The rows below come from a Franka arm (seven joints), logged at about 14 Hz.
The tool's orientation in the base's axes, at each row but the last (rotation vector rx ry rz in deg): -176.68 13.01 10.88; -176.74 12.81 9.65; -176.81 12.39 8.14; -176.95 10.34 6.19; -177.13 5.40 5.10; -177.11 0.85 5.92; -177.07 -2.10 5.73
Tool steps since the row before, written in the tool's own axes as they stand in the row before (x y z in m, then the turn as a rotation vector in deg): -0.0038 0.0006 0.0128 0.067 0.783 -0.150; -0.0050 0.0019 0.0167 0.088 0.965 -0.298; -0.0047 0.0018 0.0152 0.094 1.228 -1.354; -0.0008 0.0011 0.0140 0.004 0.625 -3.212; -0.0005 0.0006 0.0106 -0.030 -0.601 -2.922; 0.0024 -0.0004 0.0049 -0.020 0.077 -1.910; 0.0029 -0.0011 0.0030 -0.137 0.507 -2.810
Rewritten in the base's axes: -0.0053 0.0006 -0.0122 -0.033 -0.791 0.113; -0.0070 -0.0003 -0.0161 -0.023 -0.982 0.251; -0.0062 -0.0004 -0.0147 0.039 -1.297 1.291; -0.0019 -0.0003 -0.0139 0.145 -0.781 3.174; -0.0011 0.0000 -0.0106 0.171 0.458 2.943; 0.0021 0.0006 -0.0050 0.106 -0.170 1.901; 0.0027 0.0013 -0.0031 0.058 -0.646 2.784
